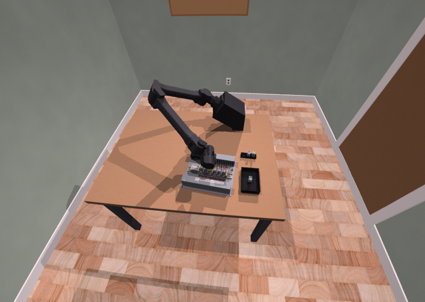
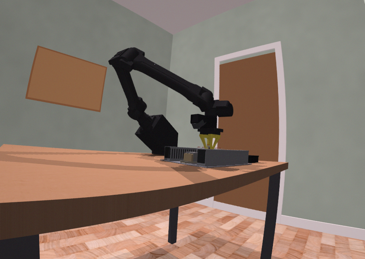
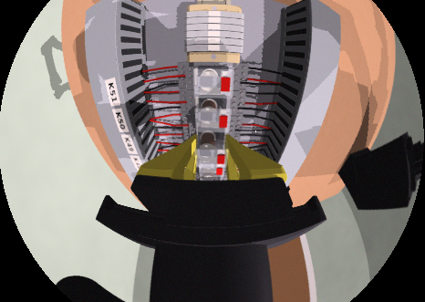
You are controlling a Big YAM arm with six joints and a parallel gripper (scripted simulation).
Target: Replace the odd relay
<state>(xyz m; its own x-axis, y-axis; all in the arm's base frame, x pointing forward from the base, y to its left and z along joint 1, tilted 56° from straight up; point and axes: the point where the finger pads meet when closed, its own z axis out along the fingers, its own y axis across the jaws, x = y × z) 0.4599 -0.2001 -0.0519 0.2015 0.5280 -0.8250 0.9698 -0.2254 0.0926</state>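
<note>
Now: hand 6 cm above the grey relay panel. Round my hand: black tray (7 cm ahead, 25 cm to the left, 4 cm below).
</note>
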